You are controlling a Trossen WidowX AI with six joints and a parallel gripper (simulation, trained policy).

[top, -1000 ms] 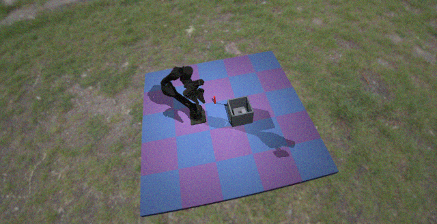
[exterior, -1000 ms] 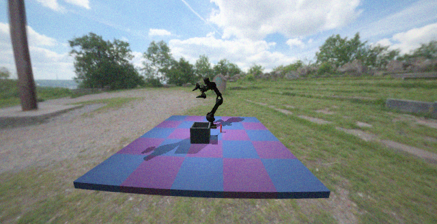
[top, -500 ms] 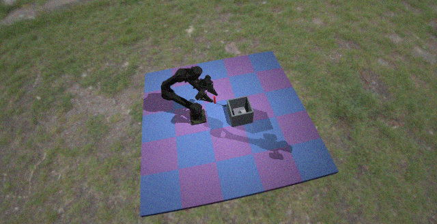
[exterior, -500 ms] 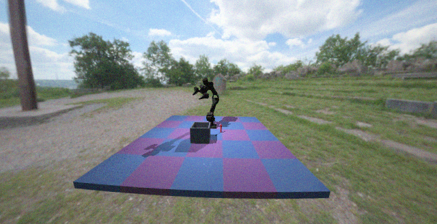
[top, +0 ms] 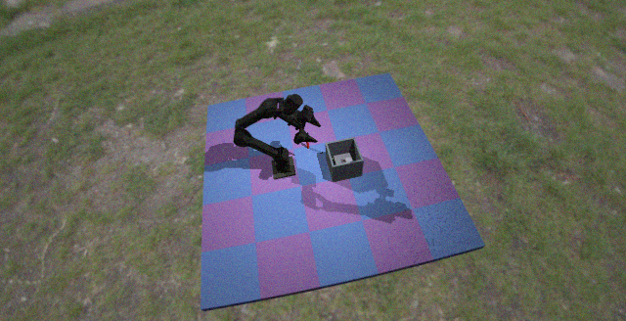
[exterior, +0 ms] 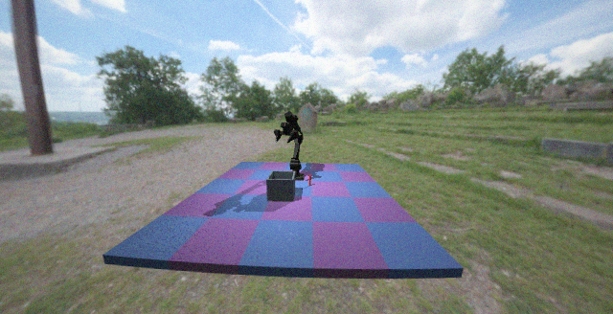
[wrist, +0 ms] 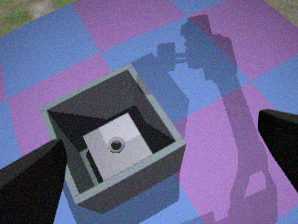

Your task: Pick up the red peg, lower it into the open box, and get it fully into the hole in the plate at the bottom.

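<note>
The red peg is 6 cm behind my gripper tip, 20 cm to the left of it and 29 cm below it. Round my gripper tip: pale plate (12 cm ahead, 3 cm to the left, 28 cm below).
</note>
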